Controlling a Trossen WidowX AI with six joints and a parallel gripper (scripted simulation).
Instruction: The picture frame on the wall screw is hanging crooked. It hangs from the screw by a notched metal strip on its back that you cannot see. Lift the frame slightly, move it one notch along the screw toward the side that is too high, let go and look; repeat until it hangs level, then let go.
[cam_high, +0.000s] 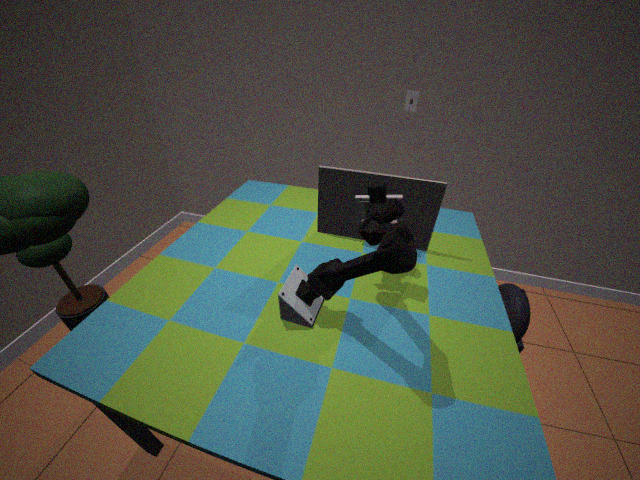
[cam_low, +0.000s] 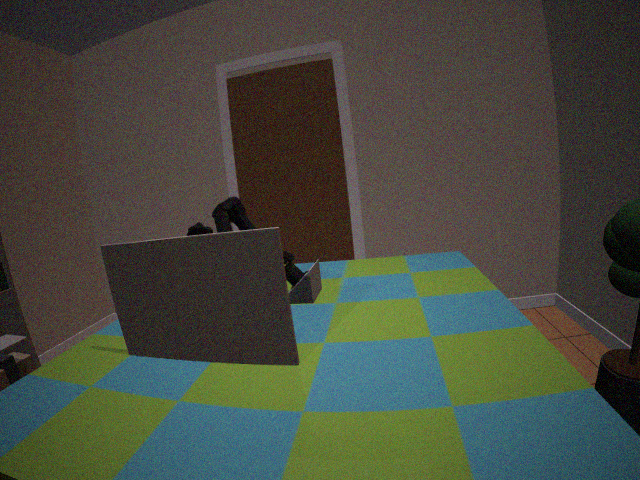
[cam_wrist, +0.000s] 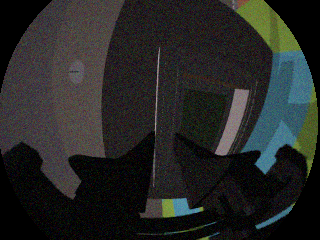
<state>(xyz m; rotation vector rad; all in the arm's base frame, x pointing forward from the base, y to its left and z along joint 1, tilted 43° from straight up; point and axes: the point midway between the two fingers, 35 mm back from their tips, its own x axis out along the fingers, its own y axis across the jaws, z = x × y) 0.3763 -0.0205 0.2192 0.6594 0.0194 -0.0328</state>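
My gripper tip is 50 mm above the picture frame and 10 mm short of it.
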